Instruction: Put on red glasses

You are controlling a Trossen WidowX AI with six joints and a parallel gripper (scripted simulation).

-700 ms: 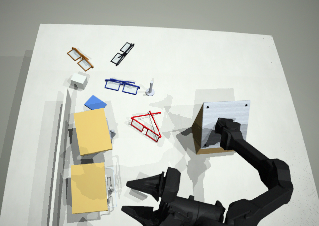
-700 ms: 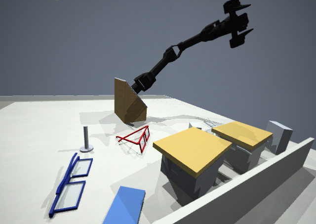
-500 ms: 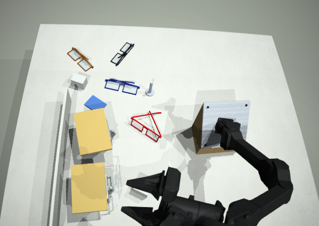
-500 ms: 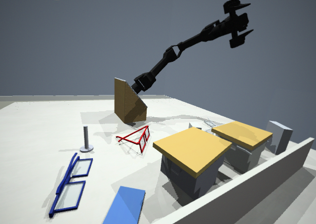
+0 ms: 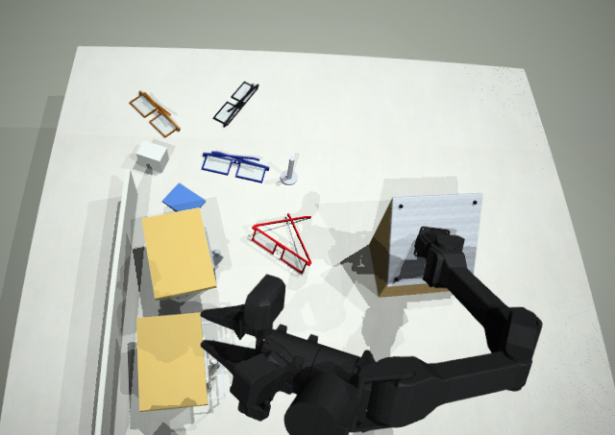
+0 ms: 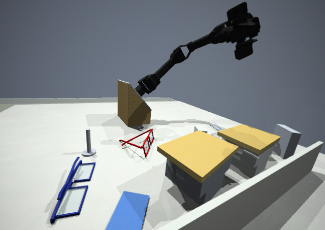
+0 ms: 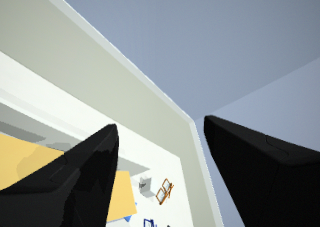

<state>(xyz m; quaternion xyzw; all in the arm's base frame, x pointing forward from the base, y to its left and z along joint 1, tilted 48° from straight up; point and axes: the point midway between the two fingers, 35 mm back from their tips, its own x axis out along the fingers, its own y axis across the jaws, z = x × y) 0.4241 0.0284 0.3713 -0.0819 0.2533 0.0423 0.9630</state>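
My gripper tip is now 130 mm past the grey post, 500 mm to the left of it and 400 mm above it. The rest, counted from my gripper tip: low wall (200 mm ahead, 130 mm to the right, 370 mm below); then blue flat tag (110 mm ahead, 420 mm to the right, 430 mm below).
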